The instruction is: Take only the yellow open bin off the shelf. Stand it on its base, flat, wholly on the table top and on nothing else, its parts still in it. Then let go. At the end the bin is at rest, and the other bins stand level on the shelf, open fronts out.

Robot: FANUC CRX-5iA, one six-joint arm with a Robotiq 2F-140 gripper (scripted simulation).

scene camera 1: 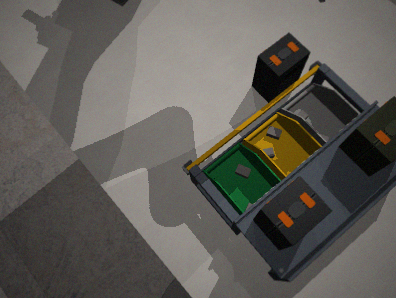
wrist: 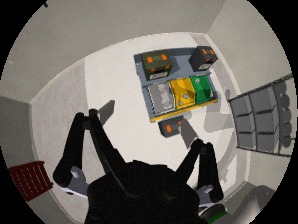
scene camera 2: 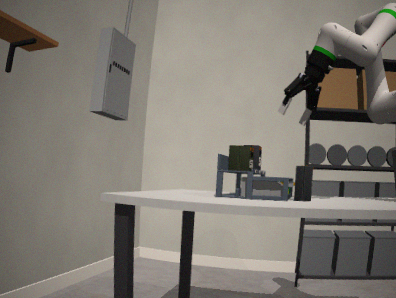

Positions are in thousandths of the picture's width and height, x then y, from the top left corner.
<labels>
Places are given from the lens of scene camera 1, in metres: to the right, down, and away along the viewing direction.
yellow open bin (scene camera 1: 746,488): 0.22, -0.01, 0.82
green bin (scene camera 1: 602,643): 0.09, 0.09, 0.79
</labels>
